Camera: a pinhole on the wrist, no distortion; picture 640 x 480 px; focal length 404.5 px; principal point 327.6 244.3 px. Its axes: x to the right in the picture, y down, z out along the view. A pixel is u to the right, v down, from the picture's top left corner.
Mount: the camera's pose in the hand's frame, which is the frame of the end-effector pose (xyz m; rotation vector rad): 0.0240 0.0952 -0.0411 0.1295 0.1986 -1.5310
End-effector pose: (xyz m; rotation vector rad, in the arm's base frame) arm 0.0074 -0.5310 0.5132 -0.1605 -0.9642 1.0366
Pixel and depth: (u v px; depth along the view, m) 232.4 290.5 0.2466
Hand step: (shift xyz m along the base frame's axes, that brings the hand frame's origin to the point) -0.2129 0.0382 0.1091
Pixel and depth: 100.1 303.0 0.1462
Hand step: -0.1751 0.0809 0.0227
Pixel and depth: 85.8 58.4 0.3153
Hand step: -0.3848 -0.0718 0.0091
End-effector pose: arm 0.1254 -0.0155 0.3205 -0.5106 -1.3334 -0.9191
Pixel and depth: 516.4 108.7 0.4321
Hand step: -0.3612 0.1816 -0.0564
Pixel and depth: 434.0 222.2 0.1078
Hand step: 0.0006 0.0645 0.0431
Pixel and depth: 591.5 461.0 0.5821
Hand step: -0.5780 0.0187 0.3786
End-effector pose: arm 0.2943 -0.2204 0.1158 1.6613 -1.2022 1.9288
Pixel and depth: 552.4 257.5 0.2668
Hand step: 0.1835 -0.0942 0.0794
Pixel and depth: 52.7 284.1 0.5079
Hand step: 0.0841 -0.6174 -0.0612
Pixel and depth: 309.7 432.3 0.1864
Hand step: 0.0103 -0.1781 0.0796
